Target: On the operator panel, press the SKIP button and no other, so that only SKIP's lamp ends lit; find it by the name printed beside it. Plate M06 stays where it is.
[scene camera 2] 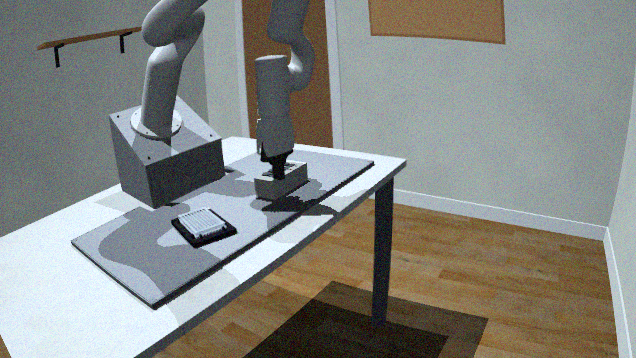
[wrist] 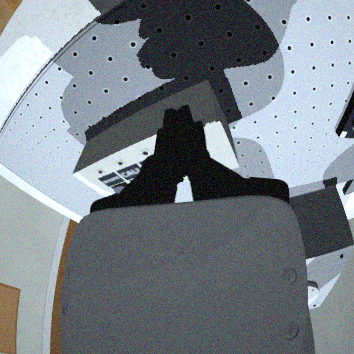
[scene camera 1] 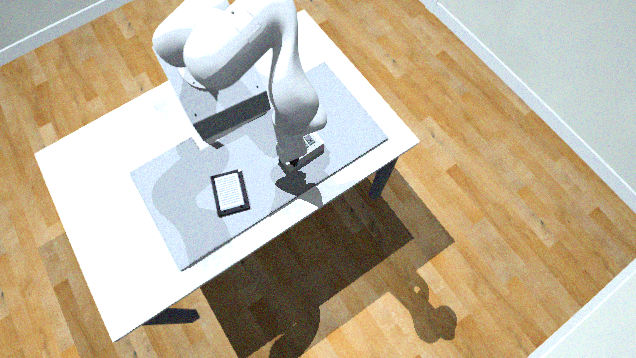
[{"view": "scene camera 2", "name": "my gripper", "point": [279, 178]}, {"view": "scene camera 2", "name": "white ribbed plate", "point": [202, 221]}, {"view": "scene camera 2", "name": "operator panel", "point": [296, 173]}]
